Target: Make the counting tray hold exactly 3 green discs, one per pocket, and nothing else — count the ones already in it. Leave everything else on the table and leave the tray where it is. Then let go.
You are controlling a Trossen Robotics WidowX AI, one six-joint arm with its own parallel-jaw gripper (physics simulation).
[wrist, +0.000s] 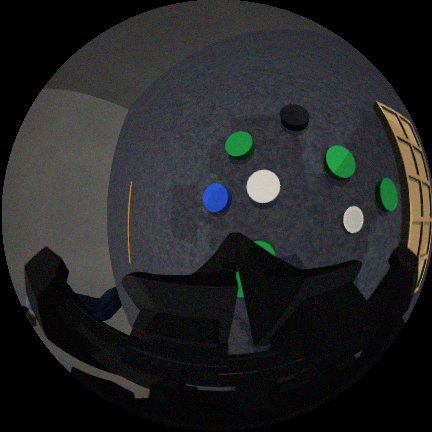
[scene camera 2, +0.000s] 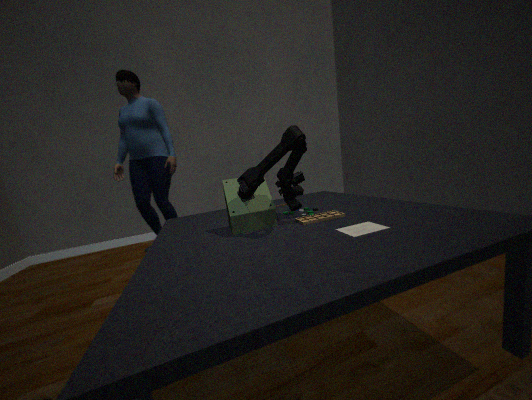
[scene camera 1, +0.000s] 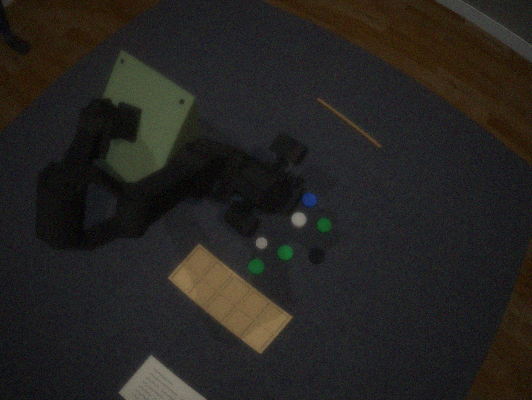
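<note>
The tan counting tray lies flat, and all its pockets are empty. Three green discs lie on the table past it; in the wrist view they show as green discs. Among them are a blue disc, two white discs and a black disc. My gripper is low over the table and shut with nothing between the fingers. Behind its fingers, parts of two more green discs show; the arm hides them in scene camera 1.
A thin orange stick lies far from the discs. A white sheet lies near the table's edge beyond the tray. The arm stands on a green base block. A person walks behind the table.
</note>
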